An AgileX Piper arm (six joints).
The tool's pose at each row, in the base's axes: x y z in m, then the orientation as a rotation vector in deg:
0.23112 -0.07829 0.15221 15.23 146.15 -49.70
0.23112 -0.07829 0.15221 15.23 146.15 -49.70
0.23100 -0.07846 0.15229 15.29 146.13 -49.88
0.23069 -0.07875 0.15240 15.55 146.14 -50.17
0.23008 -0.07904 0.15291 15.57 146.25 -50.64
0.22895 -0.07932 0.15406 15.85 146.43 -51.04
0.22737 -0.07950 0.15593 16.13 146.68 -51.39
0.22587 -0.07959 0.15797 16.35 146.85 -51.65
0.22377 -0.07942 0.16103 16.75 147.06 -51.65
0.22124 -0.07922 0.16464 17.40 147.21 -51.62
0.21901 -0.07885 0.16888 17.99 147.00 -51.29
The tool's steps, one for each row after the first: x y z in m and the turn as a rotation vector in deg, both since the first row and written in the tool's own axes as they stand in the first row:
0.00000 0.00000 0.00000 0.00 0.00 0.00
0.00006 -0.00021 0.00001 0.14 0.03 0.00
0.00028 -0.00060 0.00000 0.38 0.18 0.09
0.00057 -0.00129 -0.00039 0.69 0.37 -0.04
0.00104 -0.00247 -0.00141 0.98 0.70 -0.02
0.00158 -0.00411 -0.00316 1.23 1.07 -0.01
0.00198 -0.00573 -0.00506 1.42 1.35 0.01
0.00246 -0.00789 -0.00805 1.45 1.66 0.19
0.00307 -0.01045 -0.01159 1.51 1.99 0.56
0.00313 -0.01312 -0.01559 1.42 1.92 1.08

